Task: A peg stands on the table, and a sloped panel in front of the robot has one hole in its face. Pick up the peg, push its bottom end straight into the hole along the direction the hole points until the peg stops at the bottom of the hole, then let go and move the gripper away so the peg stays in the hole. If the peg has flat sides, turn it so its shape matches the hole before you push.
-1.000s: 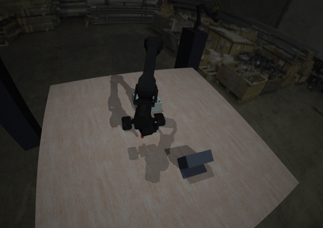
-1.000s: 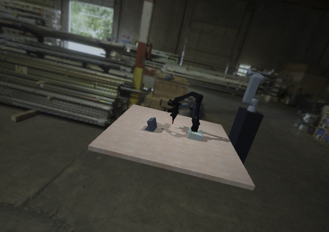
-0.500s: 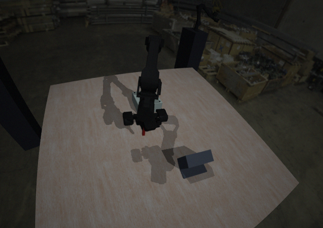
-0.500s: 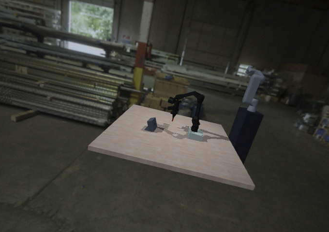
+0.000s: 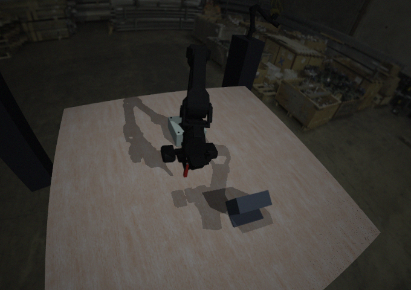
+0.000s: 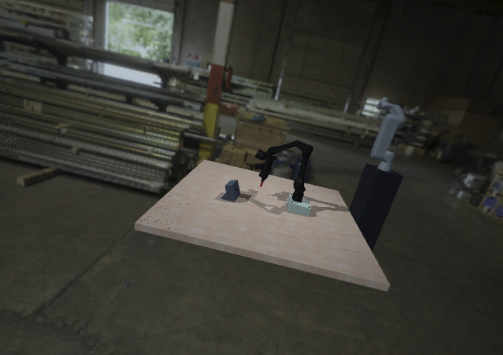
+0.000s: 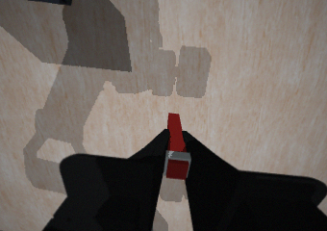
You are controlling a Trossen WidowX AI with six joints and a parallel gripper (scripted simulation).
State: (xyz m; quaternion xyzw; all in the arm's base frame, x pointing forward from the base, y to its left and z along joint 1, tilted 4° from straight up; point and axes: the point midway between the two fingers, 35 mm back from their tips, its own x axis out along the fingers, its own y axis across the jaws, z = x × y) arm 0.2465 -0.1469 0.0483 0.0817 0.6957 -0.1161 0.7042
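Now: gripper tip 21 cm short of the sloped panel, 14 cm to the right of it and 5 cm above it. From my gripper tip the other things lie so: red square peg (2 cm above).
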